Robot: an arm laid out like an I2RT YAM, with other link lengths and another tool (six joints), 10 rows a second.
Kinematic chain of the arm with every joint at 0, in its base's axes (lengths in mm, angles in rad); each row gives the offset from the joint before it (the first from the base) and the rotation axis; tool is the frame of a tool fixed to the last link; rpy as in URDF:
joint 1: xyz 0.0 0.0 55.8 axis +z
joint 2: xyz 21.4 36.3 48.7 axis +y
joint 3: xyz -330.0 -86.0 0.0 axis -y
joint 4: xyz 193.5 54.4 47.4 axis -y
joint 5: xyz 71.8 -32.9 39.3 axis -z
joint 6: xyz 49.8 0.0 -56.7 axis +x
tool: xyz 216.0 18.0 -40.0 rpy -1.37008 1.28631 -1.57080
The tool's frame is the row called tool.
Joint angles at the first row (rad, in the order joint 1, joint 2, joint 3, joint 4, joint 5, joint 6):
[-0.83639 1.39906 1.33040 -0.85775 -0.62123 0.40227]
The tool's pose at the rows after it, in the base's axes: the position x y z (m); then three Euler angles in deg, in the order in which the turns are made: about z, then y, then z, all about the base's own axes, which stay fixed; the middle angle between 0 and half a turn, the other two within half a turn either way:
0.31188, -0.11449, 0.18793, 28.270, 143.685, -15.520
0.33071, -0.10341, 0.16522, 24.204, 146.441, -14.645
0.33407, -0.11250, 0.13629, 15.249, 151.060, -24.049
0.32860, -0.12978, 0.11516, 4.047, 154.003, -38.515
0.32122, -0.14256, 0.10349, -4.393, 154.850, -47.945
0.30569, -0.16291, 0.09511, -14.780, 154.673, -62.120
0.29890, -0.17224, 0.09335, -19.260, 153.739, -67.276
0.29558, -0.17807, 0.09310, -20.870, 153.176, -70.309
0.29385, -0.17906, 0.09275, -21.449, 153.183, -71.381
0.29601, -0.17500, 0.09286, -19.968, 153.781, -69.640
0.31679, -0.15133, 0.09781, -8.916, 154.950, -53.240
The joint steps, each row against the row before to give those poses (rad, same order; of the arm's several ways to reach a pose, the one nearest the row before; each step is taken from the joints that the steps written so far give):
[0.11979 0.04732 0.00001 0.01640 0.16404 0.01794]
[0.11179 0.06635 0.00000 0.03775 0.06791 0.00000]
[0.07970 0.05493 -0.00002 0.00841 0.14074 0.04346]
[0.04465 0.03625 -0.00001 -0.00722 0.13735 0.06487]
[0.00915 0.02249 -0.00003 -0.00839 0.06942 0.00993]
[0.00001 0.01070 0.00004 -0.02330 0.09881 0.04500]
[-0.00115 0.00154 -0.00001 -0.00646 0.04120 0.00155]
[-0.00076 -0.00003 -0.00002 -0.00305 0.02556 0.01829]
[0.00000 0.00002 0.00003 -0.00422 0.00686 0.00763]
[0.00000 -0.00002 -0.00004 0.00041 -0.01716 -0.00037]
[0.00038 0.00040 0.00003 0.03432 -0.11979 -0.06792]

